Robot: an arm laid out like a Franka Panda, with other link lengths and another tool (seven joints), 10 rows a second.
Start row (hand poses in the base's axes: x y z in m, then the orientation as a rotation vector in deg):
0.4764, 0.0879, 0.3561, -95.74, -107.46, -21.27
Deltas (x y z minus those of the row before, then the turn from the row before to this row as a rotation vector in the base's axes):
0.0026, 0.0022, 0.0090, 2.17, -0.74, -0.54
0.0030, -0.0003, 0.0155, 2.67, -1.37, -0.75
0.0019, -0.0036, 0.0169, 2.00, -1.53, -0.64
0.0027, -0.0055, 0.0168, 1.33, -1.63, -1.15
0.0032, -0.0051, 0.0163, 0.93, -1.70, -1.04
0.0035, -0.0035, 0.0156, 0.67, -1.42, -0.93
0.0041, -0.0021, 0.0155, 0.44, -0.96, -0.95
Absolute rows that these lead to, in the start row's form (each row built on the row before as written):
0.4790, 0.0901, 0.3651, -94.92, -106.52, -24.05
0.4820, 0.0898, 0.3806, -93.99, -105.59, -27.89
0.4839, 0.0862, 0.3975, -93.35, -105.15, -31.23
0.4866, 0.0807, 0.4143, -93.62, -104.74, -34.32
0.4898, 0.0756, 0.4306, -94.01, -104.66, -37.11
0.4933, 0.0721, 0.4462, -94.45, -104.59, -39.39
0.4974, 0.0700, 0.4617, -95.07, -104.31, -41.06

